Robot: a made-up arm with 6 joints. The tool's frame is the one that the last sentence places. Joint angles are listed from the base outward.
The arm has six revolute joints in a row. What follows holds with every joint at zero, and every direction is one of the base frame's. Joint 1 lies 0.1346 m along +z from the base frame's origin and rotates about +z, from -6.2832 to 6.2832 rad. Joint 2 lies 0.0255 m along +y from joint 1 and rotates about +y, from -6.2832 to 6.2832 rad. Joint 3 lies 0.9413 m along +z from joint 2 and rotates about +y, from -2.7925 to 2.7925 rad. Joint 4 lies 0.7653 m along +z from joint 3 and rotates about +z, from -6.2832 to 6.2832 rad. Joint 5 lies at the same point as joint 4 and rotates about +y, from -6.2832 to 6.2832 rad. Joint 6 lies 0.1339 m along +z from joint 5 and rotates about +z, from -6.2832 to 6.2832 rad. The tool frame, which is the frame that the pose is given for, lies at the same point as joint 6; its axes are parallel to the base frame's.
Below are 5 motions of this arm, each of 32 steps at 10 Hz.
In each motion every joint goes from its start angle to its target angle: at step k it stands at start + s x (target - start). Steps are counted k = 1, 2, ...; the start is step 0. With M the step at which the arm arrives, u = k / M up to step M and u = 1 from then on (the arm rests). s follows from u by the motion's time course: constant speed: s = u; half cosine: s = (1 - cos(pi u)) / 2; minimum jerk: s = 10 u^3 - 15 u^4 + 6 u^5.
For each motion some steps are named. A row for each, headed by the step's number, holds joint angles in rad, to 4 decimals.
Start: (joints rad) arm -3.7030 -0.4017 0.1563 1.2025 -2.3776 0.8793
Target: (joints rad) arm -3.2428 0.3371 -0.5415 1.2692 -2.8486 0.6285
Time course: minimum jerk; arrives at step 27
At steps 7, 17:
7: -3.6508 -0.3178 0.0771 1.2101 -2.4311 0.8508
17: -3.3660 0.1394 -0.3548 1.2513 -2.7226 0.6956

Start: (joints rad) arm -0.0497 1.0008 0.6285 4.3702 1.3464 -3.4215
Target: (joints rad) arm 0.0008 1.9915 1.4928 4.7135 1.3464 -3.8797
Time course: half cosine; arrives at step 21
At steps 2, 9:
2: -0.0486 1.0228 0.6477 4.3778 1.3464 -3.4317
9: -0.0301 1.3859 0.9645 4.5037 1.3464 -3.5996

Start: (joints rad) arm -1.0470 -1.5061 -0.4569 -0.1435 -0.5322 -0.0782
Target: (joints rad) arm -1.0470 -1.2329 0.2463 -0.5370 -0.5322 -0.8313
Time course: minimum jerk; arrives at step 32
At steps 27, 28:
27: -1.0470 -1.2410 0.2254 -0.5253 -0.5322 -0.8089
28: -1.0470 -1.2373 0.2350 -0.5307 -0.5322 -0.8192

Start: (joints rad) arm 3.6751 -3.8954 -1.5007 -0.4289 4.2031 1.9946
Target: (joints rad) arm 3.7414 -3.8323 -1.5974 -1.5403 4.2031 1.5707
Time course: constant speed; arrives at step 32
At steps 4, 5, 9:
4: 3.6834 -3.8875 -1.5128 -0.5678 4.2031 1.9416
5: 3.6855 -3.8855 -1.5158 -0.6026 4.2031 1.9284
9: 3.6937 -3.8777 -1.5279 -0.7415 4.2031 1.8754

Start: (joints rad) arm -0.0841 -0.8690 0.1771 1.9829 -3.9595 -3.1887
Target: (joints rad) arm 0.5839 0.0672 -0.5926 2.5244 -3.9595 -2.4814
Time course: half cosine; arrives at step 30
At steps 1, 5, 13, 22, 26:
1: -0.0823 -0.8664 0.1750 1.9844 -3.9595 -3.1868
5: -0.0394 -0.8063 0.1255 2.0192 -3.9595 -3.1413
13: 0.1805 -0.4982 -0.1277 2.1974 -3.9595 -2.9086
22: 0.4734 -0.0877 -0.4653 2.4348 -3.9595 -2.5984
26: 0.5550 0.0267 -0.5593 2.5010 -3.9595 -2.5120

